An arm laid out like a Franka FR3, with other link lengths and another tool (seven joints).
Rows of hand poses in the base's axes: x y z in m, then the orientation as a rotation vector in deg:
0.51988 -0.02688 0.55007 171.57 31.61 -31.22
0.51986 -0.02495 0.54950 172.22 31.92 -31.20
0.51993 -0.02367 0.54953 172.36 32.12 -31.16
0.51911 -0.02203 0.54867 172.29 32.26 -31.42
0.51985 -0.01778 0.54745 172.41 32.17 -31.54
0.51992 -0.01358 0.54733 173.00 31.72 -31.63
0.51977 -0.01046 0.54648 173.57 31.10 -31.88
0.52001 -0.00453 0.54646 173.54 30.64 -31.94
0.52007 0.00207 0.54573 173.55 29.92 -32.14
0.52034 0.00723 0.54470 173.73 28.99 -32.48
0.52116 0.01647 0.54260 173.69 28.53 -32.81
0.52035 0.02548 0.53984 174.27 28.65 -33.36
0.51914 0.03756 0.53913 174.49 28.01 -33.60
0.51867 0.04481 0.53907 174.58 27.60 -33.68
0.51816 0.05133 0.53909 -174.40 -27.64 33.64
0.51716 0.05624 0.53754 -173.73 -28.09 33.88
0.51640 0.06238 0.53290 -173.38 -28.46 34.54
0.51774 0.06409 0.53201 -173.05 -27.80 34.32
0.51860 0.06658 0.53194 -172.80 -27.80 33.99
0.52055 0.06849 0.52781 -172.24 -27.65 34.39
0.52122 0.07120 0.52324 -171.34 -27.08 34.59
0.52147 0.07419 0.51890 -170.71 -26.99 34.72
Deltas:
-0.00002 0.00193 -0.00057 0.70 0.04 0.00
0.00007 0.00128 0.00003 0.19 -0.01 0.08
-0.00082 0.00164 -0.00086 -0.01 0.17 0.09
0.00074 0.00425 -0.00122 0.09 0.08 -0.09
0.00007 0.00420 -0.00012 0.43 0.07 -0.44
-0.00015 0.00312 -0.00085 0.37 0.17 -0.54
0.00024 0.00593 -0.00002 -0.15 0.02 -0.26
0.00006 0.00660 -0.00073 -0.18 0.11 -0.44
0.00027 0.00516 -0.00103 -0.06 0.20 -0.61
0.00082 0.00924 -0.00210 -0.14 0.20 -0.27
-0.00081 0.00901 -0.00276 0.62 0.38 -0.11
-0.00121 0.01208 -0.00071 0.05 0.15 -0.45
-0.00047 0.00725 -0.00006 -0.02 0.04 -0.27
-0.00051 0.00652 0.00002 0.32 0.05 -0.02
-0.00100 0.00491 -0.00155 0.55 0.31 0.25
-0.00076 0.00614 -0.00464 0.13 0.47 0.24
0.00134 0.00171 -0.00089 0.39 -0.02 -0.47
0.00086 0.00249 -0.00007 0.33 -0.13 -0.04
0.00195 0.00191 -0.00413 0.42 0.40 -0.13
0.00067 0.00271 -0.00457 0.80 0.39 -0.44
0.00025 0.00299 -0.00434 0.56 0.25 -0.11

